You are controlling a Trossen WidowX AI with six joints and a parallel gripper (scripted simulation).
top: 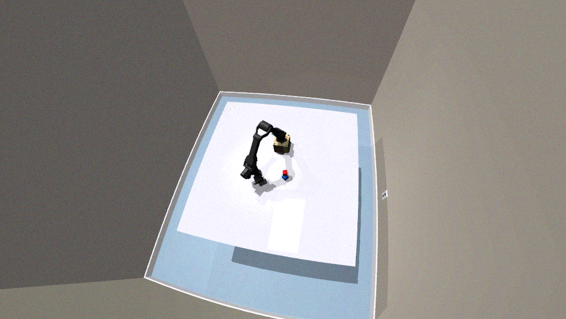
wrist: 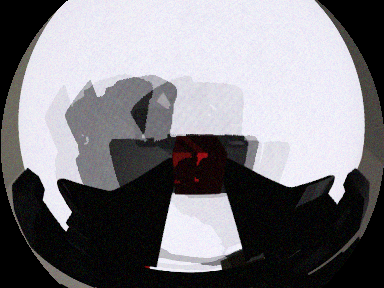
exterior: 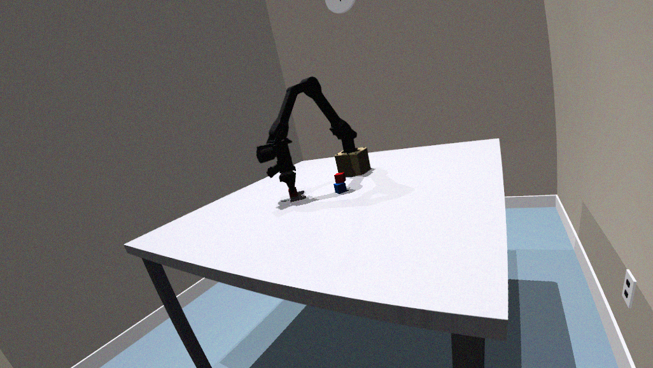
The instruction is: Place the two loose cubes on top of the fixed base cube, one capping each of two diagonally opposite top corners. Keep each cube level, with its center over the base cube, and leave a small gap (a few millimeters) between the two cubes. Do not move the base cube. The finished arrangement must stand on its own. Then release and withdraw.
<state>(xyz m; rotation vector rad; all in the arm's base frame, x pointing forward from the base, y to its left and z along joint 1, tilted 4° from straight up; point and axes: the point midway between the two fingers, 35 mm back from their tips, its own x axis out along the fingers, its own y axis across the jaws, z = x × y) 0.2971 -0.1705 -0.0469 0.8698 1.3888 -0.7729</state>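
Now: the blue cube 22 cm to the left of my gripper tip.
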